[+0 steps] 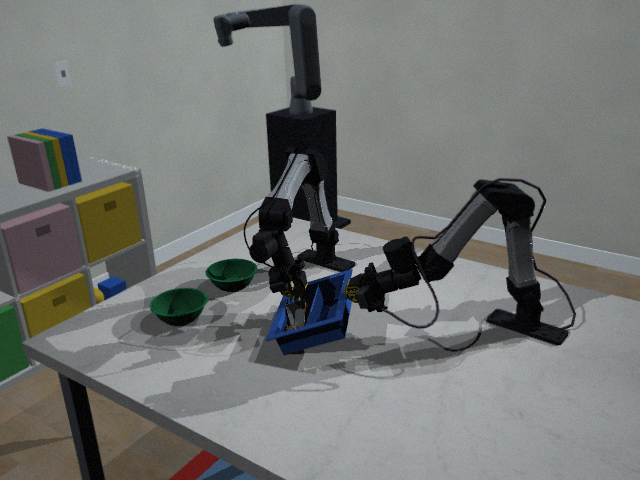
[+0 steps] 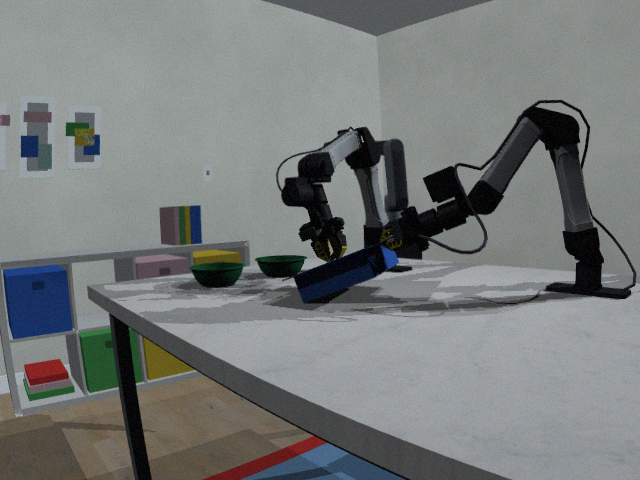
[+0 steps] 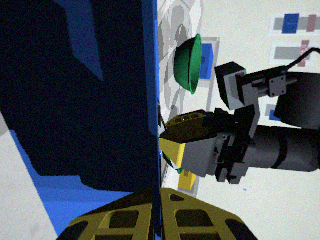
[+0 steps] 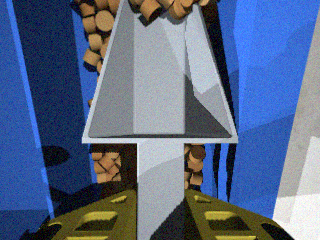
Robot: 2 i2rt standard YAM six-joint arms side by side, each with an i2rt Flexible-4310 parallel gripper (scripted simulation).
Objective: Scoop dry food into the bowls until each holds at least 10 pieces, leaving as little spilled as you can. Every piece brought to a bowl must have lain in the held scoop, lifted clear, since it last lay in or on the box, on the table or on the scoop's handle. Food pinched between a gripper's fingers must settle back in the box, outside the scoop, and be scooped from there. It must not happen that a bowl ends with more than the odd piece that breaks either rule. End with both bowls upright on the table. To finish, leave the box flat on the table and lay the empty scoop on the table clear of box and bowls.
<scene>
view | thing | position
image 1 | left gripper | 343, 293
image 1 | right gripper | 297, 297
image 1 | blue box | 326, 291
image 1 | green bowl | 181, 300
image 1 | green bowl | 230, 271
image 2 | right gripper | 335, 261
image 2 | blue box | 360, 266
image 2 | green bowl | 217, 277
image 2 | green bowl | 282, 265
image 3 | left gripper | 157, 196
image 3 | right gripper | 158, 136
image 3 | blue box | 86, 86
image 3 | green bowl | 187, 61
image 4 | right gripper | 160, 198
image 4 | grey scoop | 160, 87
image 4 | blue box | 49, 49
</scene>
